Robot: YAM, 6 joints.
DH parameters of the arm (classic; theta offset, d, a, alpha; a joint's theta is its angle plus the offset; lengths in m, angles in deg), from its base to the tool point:
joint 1: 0 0.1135 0.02 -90
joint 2: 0 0 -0.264 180
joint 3: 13.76 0 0.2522 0
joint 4: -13.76 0 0.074 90
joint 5: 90 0 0 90
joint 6: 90 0.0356 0 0
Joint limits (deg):
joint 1: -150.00..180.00
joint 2: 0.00..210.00
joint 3: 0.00..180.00
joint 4: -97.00..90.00
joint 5: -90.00..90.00
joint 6: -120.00..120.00
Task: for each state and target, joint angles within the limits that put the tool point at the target. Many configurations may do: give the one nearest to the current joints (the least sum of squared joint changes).
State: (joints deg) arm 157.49 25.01 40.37 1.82 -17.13 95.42
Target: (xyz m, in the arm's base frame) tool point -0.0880 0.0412 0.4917
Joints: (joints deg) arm 149.95 37.26 62.18 9.10 -13.65 95.42
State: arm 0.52 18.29 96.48 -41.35 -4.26 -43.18
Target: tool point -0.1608 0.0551 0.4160
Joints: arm -17.22 0.31 81.80 -54.29 -8.12 -43.18
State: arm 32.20 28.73 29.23 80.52 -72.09 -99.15
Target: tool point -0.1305 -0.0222 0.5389
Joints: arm 23.74 29.82 75.84 75.24 -64.84 -99.15
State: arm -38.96 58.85 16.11 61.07 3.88 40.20
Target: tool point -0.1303 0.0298 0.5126
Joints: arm -15.42 19.55 62.44 70.57 9.57 40.20
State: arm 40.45 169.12 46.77 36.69 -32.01 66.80
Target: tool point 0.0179 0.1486 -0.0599
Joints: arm 73.64 141.49 18.55 35.18 -43.87 66.80
